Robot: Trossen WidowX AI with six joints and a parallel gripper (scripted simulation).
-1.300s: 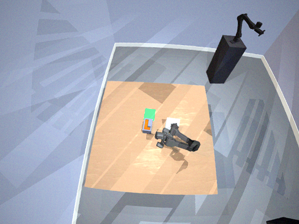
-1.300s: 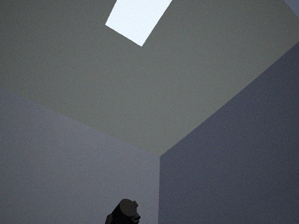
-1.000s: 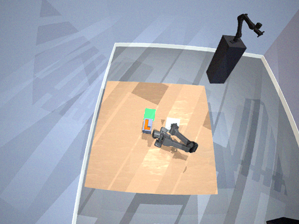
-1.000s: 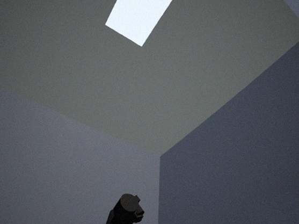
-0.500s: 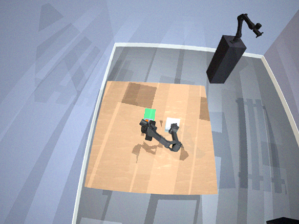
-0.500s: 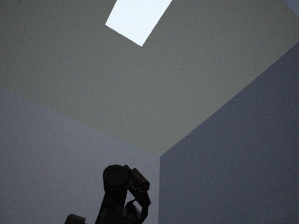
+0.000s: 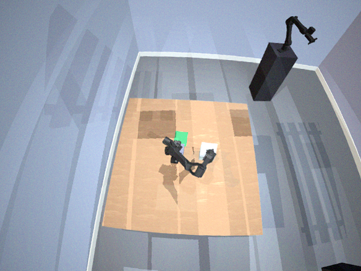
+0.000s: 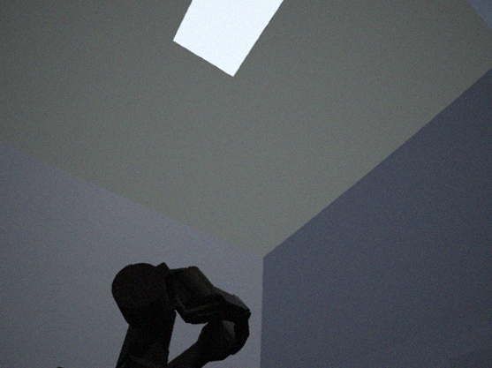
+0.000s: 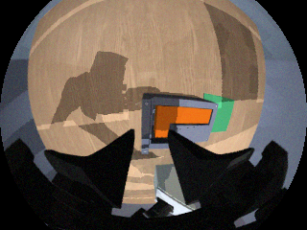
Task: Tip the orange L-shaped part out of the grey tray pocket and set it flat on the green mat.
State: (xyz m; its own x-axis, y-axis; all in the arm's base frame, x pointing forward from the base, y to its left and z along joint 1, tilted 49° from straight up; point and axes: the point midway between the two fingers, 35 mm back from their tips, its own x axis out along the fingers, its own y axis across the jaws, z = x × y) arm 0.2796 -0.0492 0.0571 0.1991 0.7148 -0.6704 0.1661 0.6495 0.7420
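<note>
The orange L-shaped part is 70 mm below my gripper tip, 50 mm to the right of it and 20 mm behind it. The rest, counted from my gripper tip: green mat (210 mm to the right, 130 mm below, 50 mm behind).
</note>
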